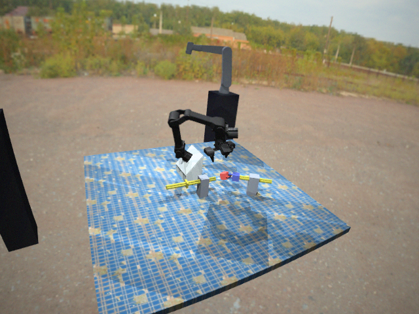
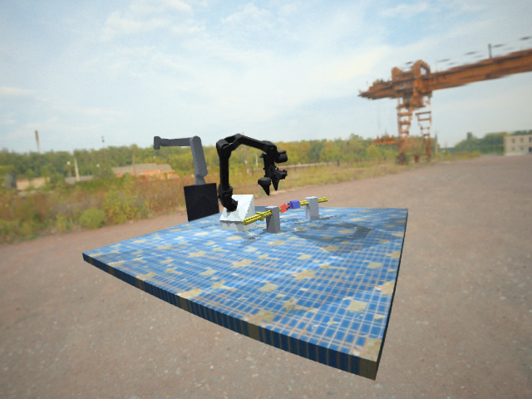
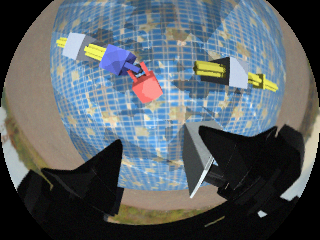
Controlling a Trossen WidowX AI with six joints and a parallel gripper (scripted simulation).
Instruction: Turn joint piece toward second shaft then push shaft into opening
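Now: the red square joint piece 90 mm below my gripper tip, 50 mm ahead of it and 20 mm to the left of it.
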